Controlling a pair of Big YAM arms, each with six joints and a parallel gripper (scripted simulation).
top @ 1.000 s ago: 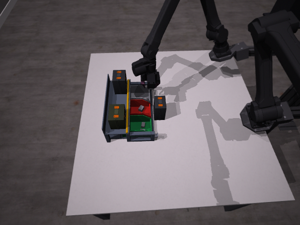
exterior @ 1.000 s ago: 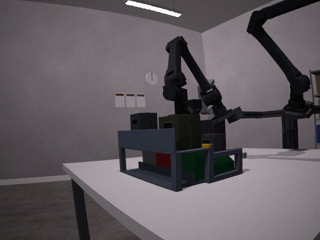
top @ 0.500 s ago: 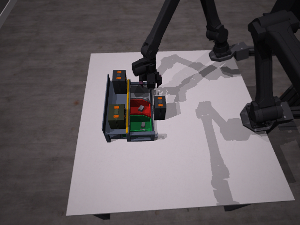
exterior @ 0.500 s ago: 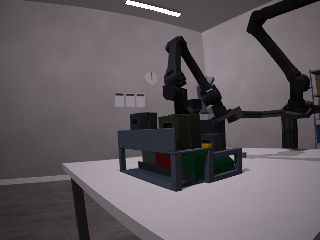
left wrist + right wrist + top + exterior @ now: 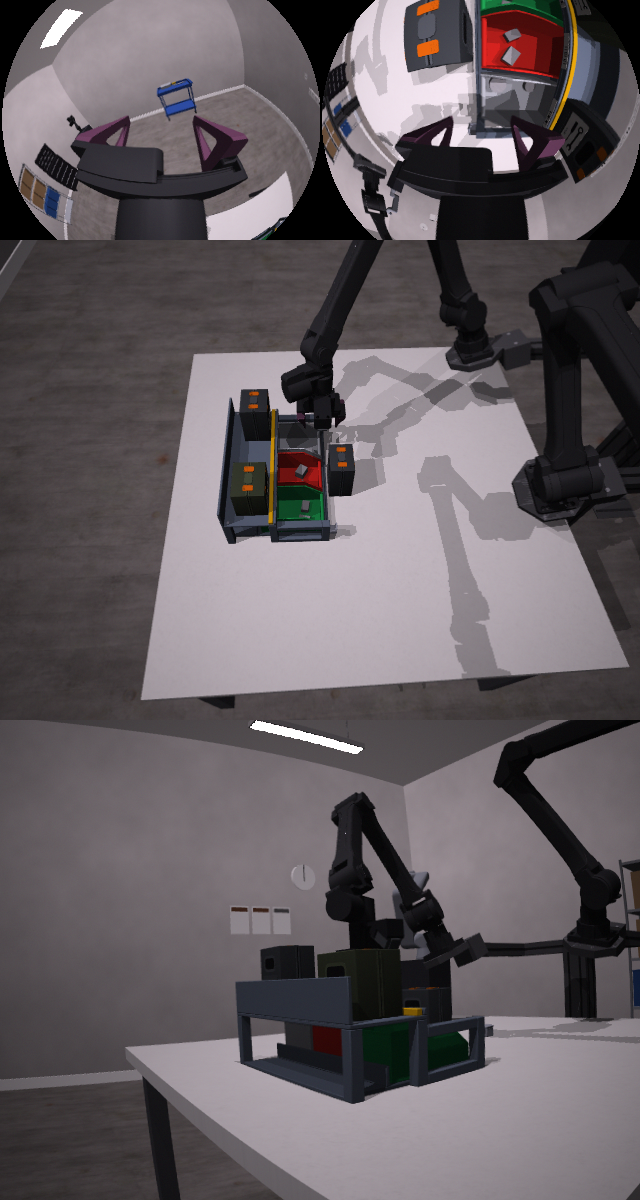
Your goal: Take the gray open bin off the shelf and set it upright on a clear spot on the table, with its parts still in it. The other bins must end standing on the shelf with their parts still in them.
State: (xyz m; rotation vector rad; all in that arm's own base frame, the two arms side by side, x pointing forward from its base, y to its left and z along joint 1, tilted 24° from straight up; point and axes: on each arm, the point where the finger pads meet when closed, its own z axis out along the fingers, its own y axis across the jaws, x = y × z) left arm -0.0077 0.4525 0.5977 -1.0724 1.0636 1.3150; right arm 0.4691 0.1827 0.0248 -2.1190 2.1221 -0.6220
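The gray bin lies 8 cm below my right hand, 8 cm ahead of it and 1 cm to the right of it. The rest, counted from my right hand: green bin: 21 cm to the left, 11 cm ahead, 8 cm below; red bin: 10 cm to the left, 10 cm ahead, 8 cm below; shelf: 13 cm ahead, 10 cm to the left, 6 cm below.
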